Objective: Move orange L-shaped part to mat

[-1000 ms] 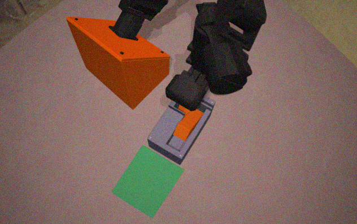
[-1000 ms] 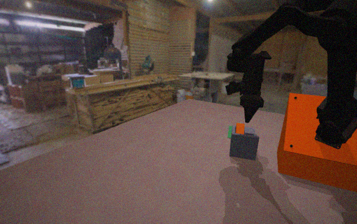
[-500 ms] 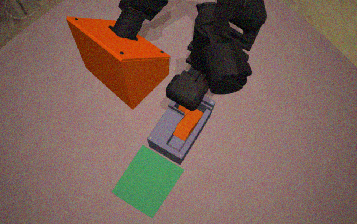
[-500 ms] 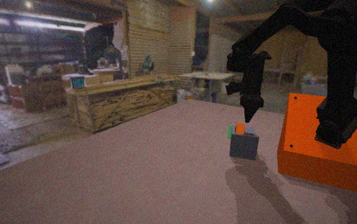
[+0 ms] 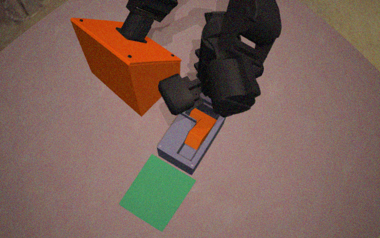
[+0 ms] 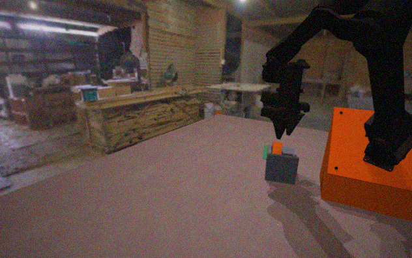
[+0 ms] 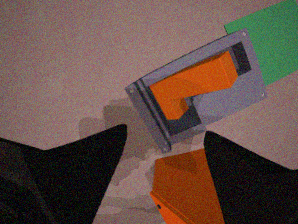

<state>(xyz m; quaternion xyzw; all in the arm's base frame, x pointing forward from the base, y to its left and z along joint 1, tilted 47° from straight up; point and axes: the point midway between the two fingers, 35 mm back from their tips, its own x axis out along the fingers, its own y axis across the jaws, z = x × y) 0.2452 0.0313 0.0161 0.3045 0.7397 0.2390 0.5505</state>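
The orange L-shaped part lies 100 mm below my gripper tip and 20 mm to the right of it. Round my gripper tip: mat 190 mm to the right, 160 mm below, 60 mm ahead.
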